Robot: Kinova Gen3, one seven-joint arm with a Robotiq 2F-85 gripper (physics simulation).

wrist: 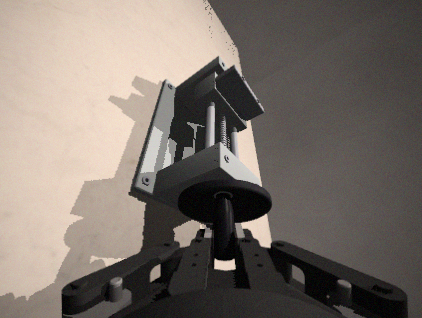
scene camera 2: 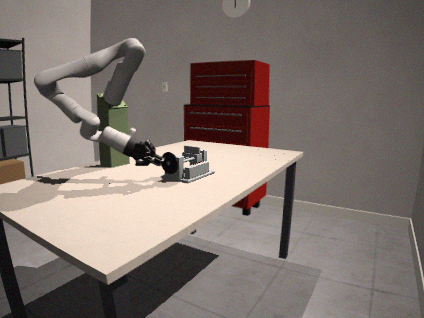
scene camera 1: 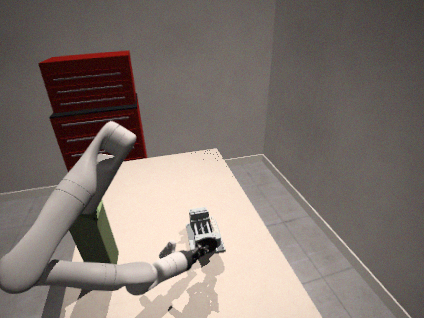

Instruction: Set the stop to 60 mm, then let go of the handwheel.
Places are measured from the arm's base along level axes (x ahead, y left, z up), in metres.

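Pixels of known places: gripper, fingertip midpoint: (wrist: pixel 223 234) (scene camera 2: pixel 162 162) (scene camera 1: pixel 205 250); arm's base at its link origin: (scene camera 2: pixel 112 100).
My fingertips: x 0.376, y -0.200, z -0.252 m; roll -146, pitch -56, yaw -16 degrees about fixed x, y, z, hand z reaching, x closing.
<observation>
Ahead of a thing's pixels: the offset from my fingertips to its top centre. "*": to the spot under its first point. Level surfaces: height alone.
The grey screw-driven stop device stands on the table. Its stop {dx +0.063, dy +0.174, dz +0.042 m} (scene camera 1: pixel 199 215) (scene camera 2: pixel 192 150) (wrist: pixel 241 92), a sliding block with an upright plate, sits toward the end away from the handwheel. Two rods and a threaded screw {dx +0.052, dy +0.138, dz -0.001 m} (wrist: pixel 224 132) run from it to the near end block. The black handwheel {* dx +0.028, dy +0.018, dz -0.005 m} (scene camera 2: pixel 170 163) (wrist: pixel 252 201) is on the near end, with a round black handle {dx -0.016, dy +0.007, dz +0.021 m} (wrist: pixel 224 220) sticking out toward my gripper (scene camera 1: pixel 201 250) (scene camera 2: pixel 159 160) (wrist: pixel 223 234). The gripper is shut on that handle, one finger on each side. The scale and its pointer cannot be read in any current view.
A green pedestal (scene camera 1: pixel 95 240) (scene camera 2: pixel 114 135) carries the arm at the table {dz -0.081 m} (scene camera 1: pixel 165 190) (scene camera 2: pixel 125 240). A red tool cabinet (scene camera 1: pixel 92 85) (scene camera 2: pixel 225 85) stands behind the table, and a shelf rack (scene camera 2: pixel 27 110) is at the far left in the second scene view.
</observation>
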